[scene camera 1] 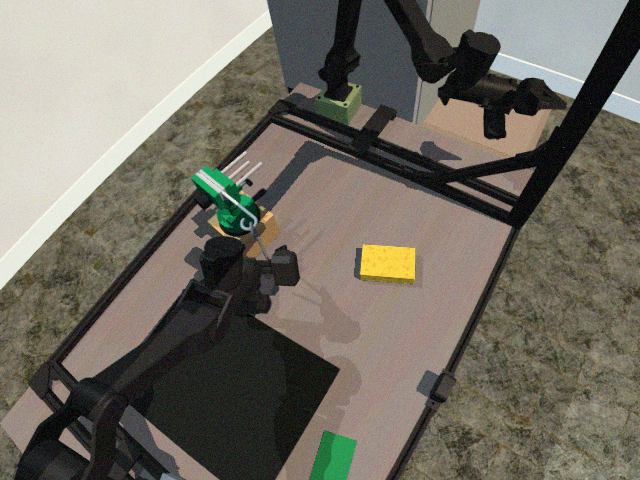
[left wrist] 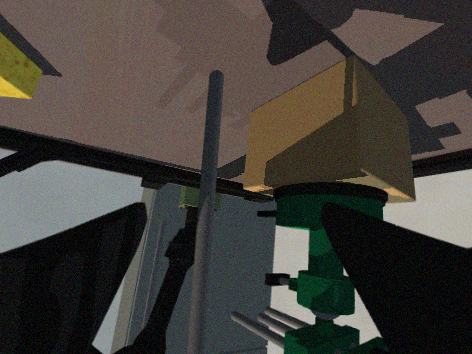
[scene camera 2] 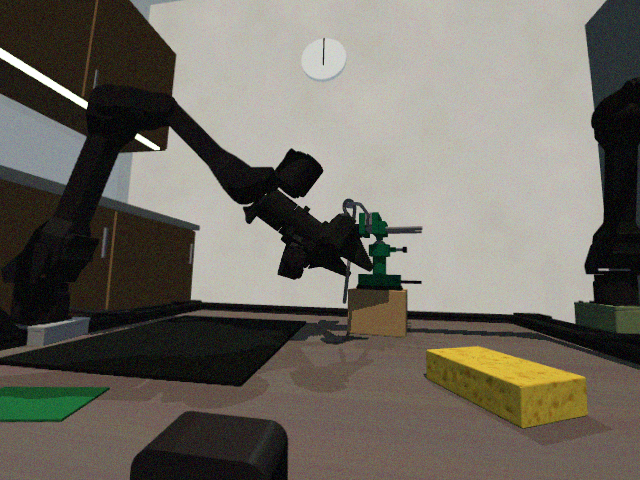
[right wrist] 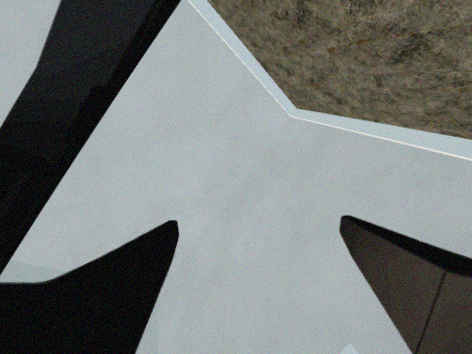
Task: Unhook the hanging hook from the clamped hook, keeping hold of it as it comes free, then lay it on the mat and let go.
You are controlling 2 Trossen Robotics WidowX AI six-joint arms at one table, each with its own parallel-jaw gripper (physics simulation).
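Pixels of known places: left gripper, fingertip midpoint: (scene camera 1: 264,246) (left wrist: 235,211) (scene camera 2: 360,272); right gripper, fingertip midpoint: (scene camera 1: 554,105) (right wrist: 258,225); left arm's base at its link origin: (scene camera 2: 38,320); right arm's base at its link origin: (scene camera 1: 338,92) (left wrist: 197,208) (scene camera 2: 617,304).
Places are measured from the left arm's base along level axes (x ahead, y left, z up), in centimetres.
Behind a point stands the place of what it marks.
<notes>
The hanging hook (scene camera 1: 261,243) {x 49.7, y -0.5, z 14.7 cm} (scene camera 2: 345,289) {x 48.8, y -1.2, z 6.2 cm} (left wrist: 211,135) {x 48.6, y -0.9, z 6.7 cm} is a thin grey rod with a curled top. It hangs from the clamped hook (scene camera 2: 363,208) {x 52.4, y 1.9, z 20.7 cm}, which the green vise (scene camera 1: 228,219) {x 55.5, y 11.7, z 8.9 cm} (scene camera 2: 379,250) {x 57.4, y 8.9, z 13.7 cm} (left wrist: 327,295) {x 56.1, y 9.9, z 13.9 cm} holds. My left gripper (scene camera 2: 360,271) {x 51.7, y 1.1, z 9.1 cm} (left wrist: 235,211) {x 51.7, y 1.1, z 9.1 cm} is open, with the rod showing between its spread fingers in the left wrist view. The hooks' joined tops do not show in that view. My right gripper (right wrist: 258,225) {x 90.0, y -47.2, z 24.0 cm} is open and empty, at the top right in scene camera 1. The black mat (scene camera 1: 227,397) {x 22.3, y -0.3, z -2.1 cm} (scene camera 2: 206,351) {x 28.8, y -8.5, z -2.1 cm} lies under my left arm.
The vise stands on a wooden block (scene camera 2: 379,315) {x 56.5, y 5.7, z 1.1 cm} (left wrist: 305,145) {x 54.4, y 6.6, z 3.3 cm}. A yellow sponge (scene camera 1: 387,262) {x 59.5, y -22.7, z 0.5 cm} (scene camera 2: 504,382) {x 57.1, y -27.8, z 0.3 cm} (left wrist: 17,72) {x 60.2, y -16.8, z -0.7 cm} lies right of the vise in scene camera 1. A green sheet (scene camera 1: 333,454) {x 19.9, y -23.8, z -2.4 cm} (scene camera 2: 51,403) {x 20.9, y -24.5, z -2.4 cm} lies beside the mat. A black frame (scene camera 1: 480,206) {x 80.7, y -40.1, z -0.8 cm} edges the table.
</notes>
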